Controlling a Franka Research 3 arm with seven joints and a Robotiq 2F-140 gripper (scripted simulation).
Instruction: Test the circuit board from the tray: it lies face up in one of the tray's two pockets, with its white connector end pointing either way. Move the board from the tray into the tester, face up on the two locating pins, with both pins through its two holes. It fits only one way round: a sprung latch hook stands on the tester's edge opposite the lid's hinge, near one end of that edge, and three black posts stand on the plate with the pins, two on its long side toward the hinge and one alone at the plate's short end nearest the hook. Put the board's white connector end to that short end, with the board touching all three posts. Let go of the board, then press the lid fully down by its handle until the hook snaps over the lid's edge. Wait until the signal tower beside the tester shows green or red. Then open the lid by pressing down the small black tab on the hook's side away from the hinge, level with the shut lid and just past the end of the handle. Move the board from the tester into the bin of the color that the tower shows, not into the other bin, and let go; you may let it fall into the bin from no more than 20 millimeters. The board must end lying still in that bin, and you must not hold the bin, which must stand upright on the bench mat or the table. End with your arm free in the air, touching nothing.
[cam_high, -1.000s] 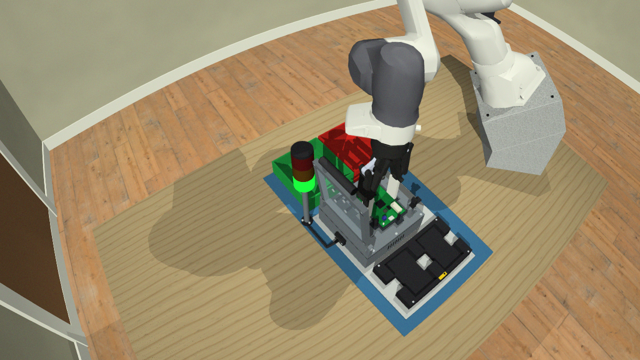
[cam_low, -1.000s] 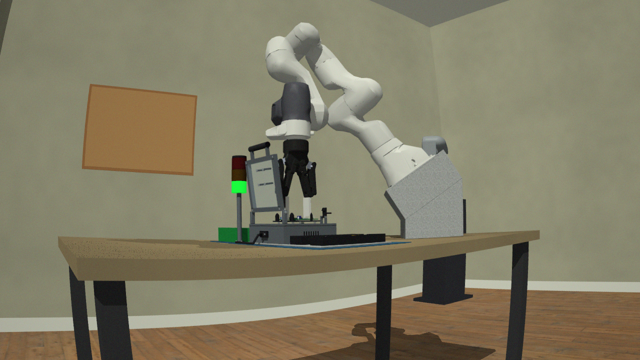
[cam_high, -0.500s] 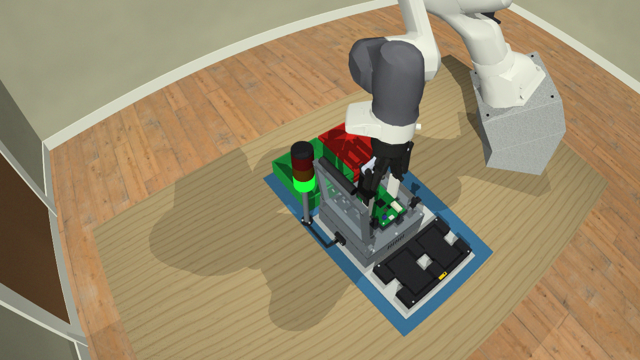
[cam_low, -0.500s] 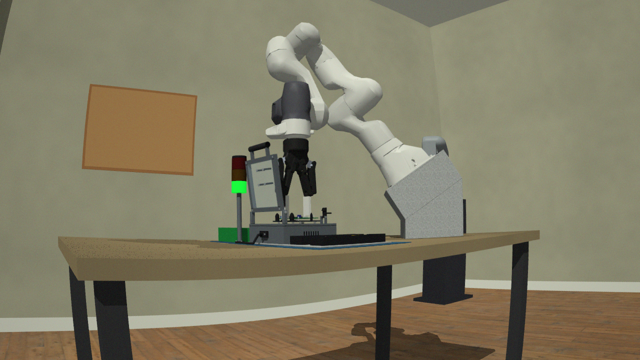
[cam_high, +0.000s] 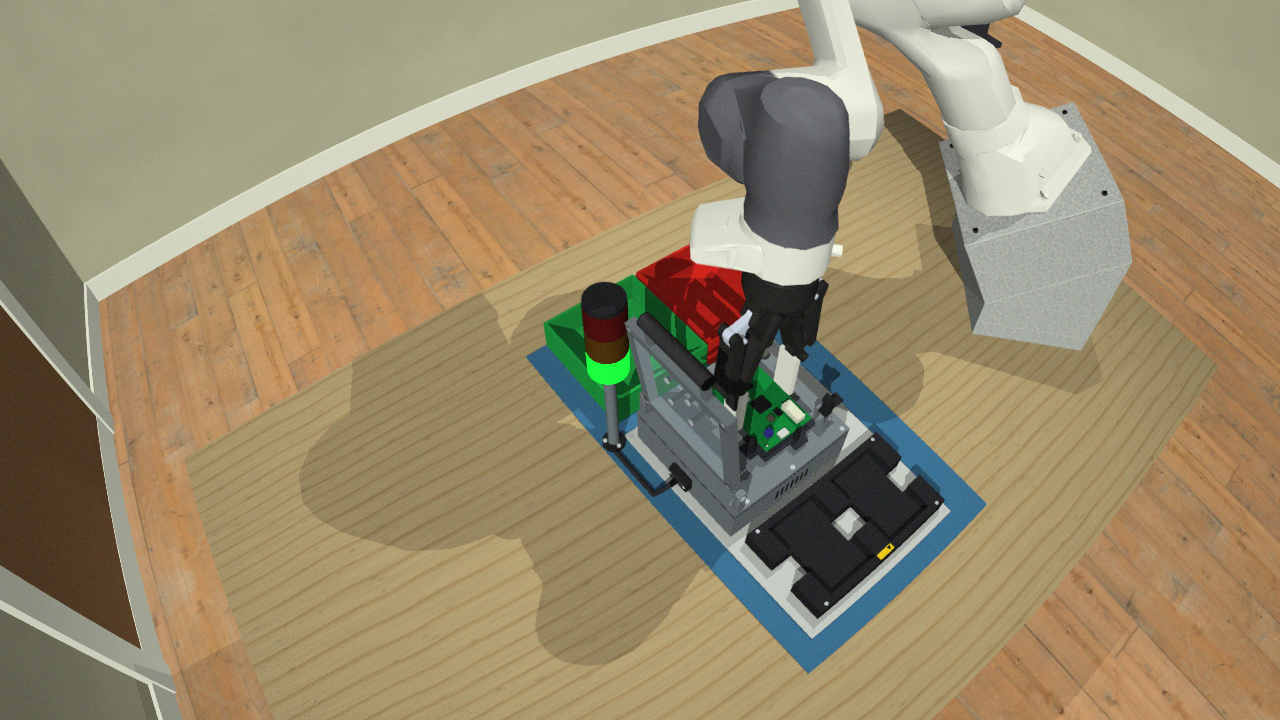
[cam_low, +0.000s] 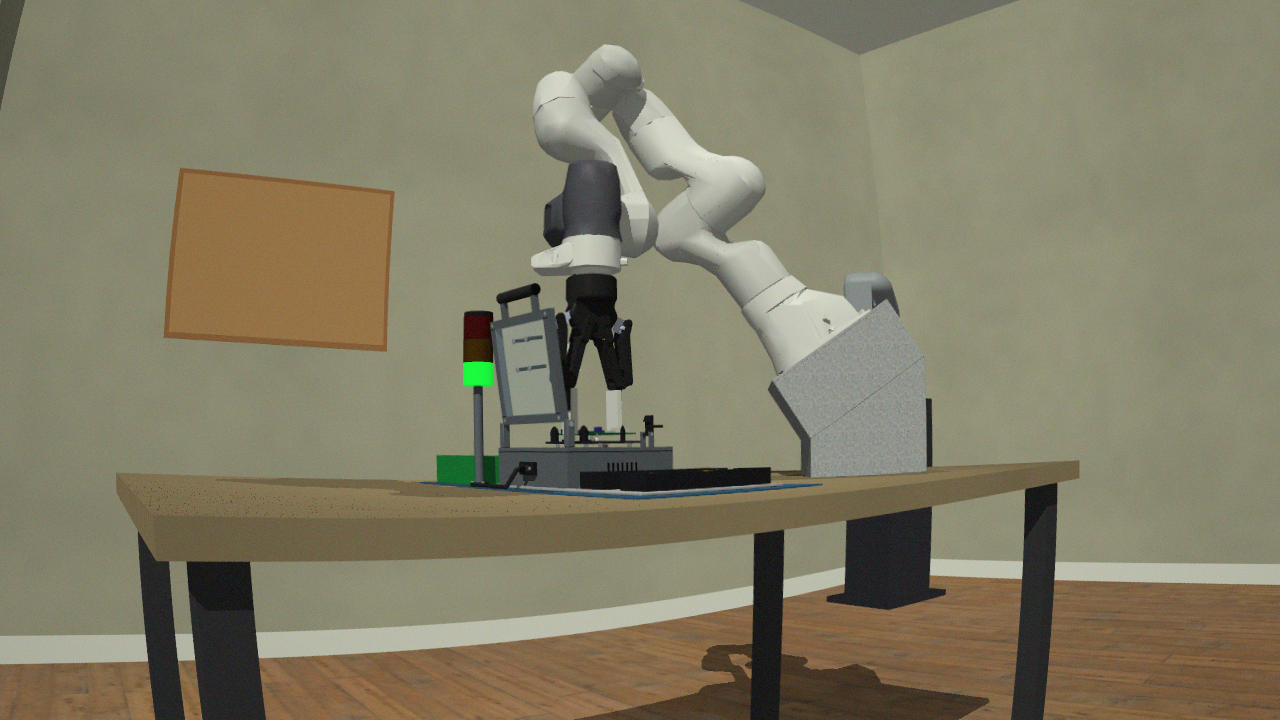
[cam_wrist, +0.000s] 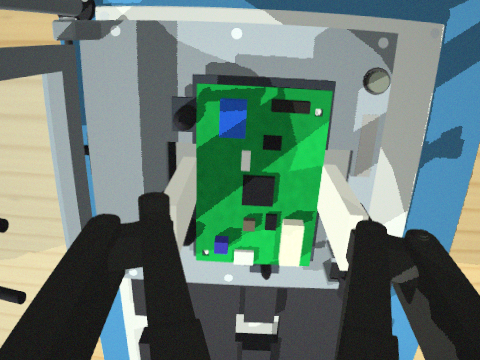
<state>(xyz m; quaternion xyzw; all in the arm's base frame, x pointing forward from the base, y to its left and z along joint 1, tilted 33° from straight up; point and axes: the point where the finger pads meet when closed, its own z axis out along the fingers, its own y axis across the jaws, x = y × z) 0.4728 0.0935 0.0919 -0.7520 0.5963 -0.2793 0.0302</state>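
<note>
Right now the tester plate is 1 cm to the left of my hand and 4 cm below it. The rest, counted from my hand: clear lid: 11 cm ahead, 2 cm to the left, 8 cm above; then latch hook: 7 cm behind, 5 cm to the left, 2 cm below; then green circuit board: 2 cm below.
</note>
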